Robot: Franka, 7 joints.
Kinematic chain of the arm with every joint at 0, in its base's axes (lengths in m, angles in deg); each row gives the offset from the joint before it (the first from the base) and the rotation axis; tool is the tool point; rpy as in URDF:
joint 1: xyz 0 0 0.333 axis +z
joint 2: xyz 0 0 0 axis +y
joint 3: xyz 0 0 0.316 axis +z
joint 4: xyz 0.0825 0 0 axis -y
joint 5: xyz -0.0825 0 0.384 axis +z
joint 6: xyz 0 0 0 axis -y
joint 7: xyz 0.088 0 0 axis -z
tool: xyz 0 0 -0.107 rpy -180 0 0
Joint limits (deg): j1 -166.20..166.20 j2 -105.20..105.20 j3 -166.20..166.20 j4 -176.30..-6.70 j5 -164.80..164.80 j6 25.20..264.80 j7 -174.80..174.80
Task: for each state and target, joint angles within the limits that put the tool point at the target. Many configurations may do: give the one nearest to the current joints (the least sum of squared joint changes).
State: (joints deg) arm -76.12 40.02 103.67 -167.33 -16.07 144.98 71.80
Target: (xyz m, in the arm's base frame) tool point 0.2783 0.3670 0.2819
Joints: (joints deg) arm -40.77 39.73 87.96 -146.15 -14.77 150.27 71.80
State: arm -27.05 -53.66 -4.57 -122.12 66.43 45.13 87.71
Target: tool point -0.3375 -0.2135 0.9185
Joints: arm -10.07 -69.87 -44.26 -77.56 82.54 79.67 87.71
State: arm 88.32 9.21 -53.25 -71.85 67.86 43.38 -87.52
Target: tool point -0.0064 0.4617 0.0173
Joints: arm 103.07 65.57 -26.60 -98.51 63.97 51.53 -87.52
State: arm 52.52 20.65 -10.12 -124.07 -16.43 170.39 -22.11
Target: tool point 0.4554 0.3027 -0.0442
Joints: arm 44.97 59.37 -11.84 -111.13 -15.35 168.65 -22.11
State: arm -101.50 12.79 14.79 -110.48 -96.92 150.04 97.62
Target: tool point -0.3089 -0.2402 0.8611
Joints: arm -123.65 -31.93 -12.78 -105.81 -97.08 144.94 97.62
